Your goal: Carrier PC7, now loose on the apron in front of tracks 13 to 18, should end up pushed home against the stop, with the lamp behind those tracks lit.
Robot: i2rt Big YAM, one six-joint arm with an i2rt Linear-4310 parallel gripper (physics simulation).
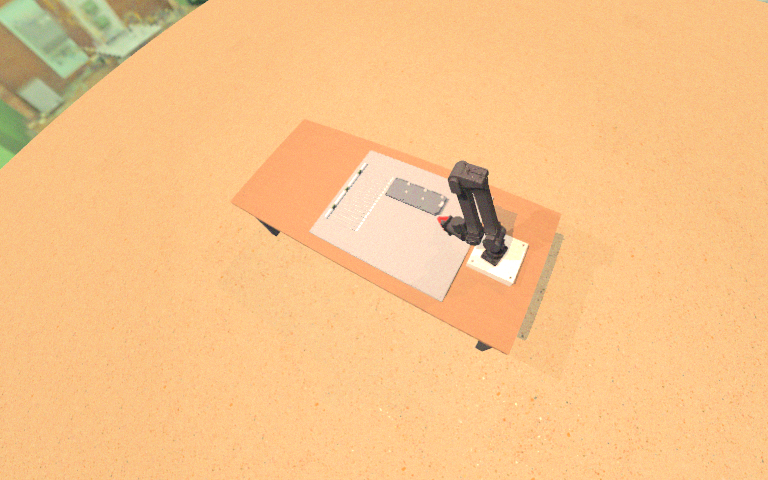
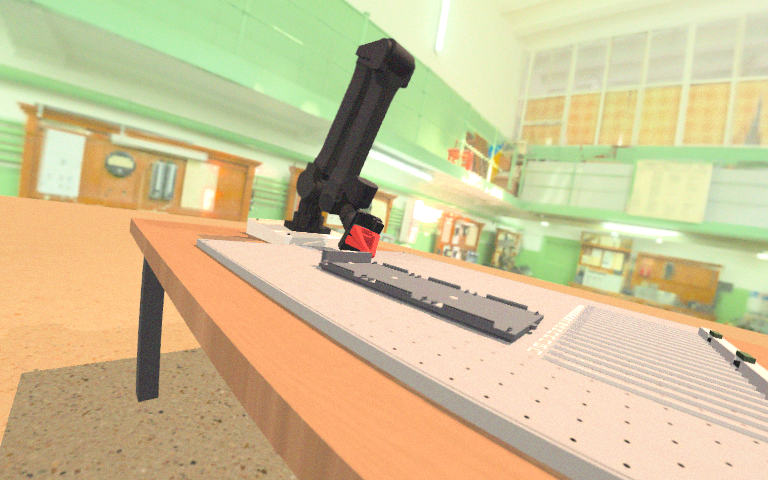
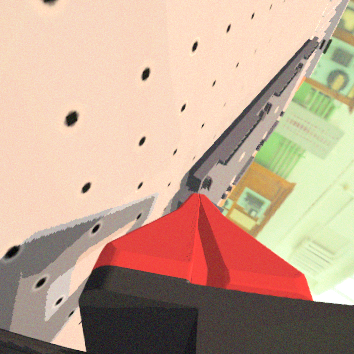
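Observation:
Carrier PC7, taken as the long dark grey plate, lies flat on the pale board. Its far end is close to the white marks at the front of the tracks. A raised lip stands at its robot end. My gripper is shut and empty, its red tips low by that robot end. Whether they touch it is hard to tell. The stop runs behind the tracks. The small blocks there look dark green; no glow shows.
The perforated pale board lies on an orange-brown table. The arm stands on a white base plate at the board's robot end. The table edge runs close along the carrier's side of the board.

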